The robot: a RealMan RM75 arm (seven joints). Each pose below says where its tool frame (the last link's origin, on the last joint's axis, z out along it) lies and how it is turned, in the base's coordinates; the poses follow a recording.
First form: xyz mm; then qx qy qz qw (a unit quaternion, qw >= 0).
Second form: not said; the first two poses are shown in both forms.
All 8 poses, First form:
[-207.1, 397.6, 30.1, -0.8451, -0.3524, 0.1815, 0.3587]
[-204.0, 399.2, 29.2, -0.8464, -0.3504, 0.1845, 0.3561]
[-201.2, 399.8, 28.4, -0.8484, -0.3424, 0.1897, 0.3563]
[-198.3, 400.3, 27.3, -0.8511, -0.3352, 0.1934, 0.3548]
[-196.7, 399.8, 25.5, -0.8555, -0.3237, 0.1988, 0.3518]
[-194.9, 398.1, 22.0, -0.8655, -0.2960, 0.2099, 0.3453]
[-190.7, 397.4, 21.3, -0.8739, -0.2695, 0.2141, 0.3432]
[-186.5, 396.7, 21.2, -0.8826, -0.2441, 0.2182, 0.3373]
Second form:
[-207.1, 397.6, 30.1, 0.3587, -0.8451, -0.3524, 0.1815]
[-204.0, 399.2, 29.2, 0.3561, -0.8464, -0.3504, 0.1845]
[-201.2, 399.8, 28.4, 0.3563, -0.8484, -0.3424, 0.1897]
[-198.3, 400.3, 27.3, 0.3548, -0.8511, -0.3352, 0.1934]
[-196.7, 399.8, 25.5, 0.3518, -0.8555, -0.3237, 0.1988]
[-194.9, 398.1, 22.0, 0.3453, -0.8655, -0.2960, 0.2099]
[-190.7, 397.4, 21.3, 0.3432, -0.8739, -0.2695, 0.2141]
[-186.5, 396.7, 21.2, 0.3373, -0.8826, -0.2441, 0.2182]

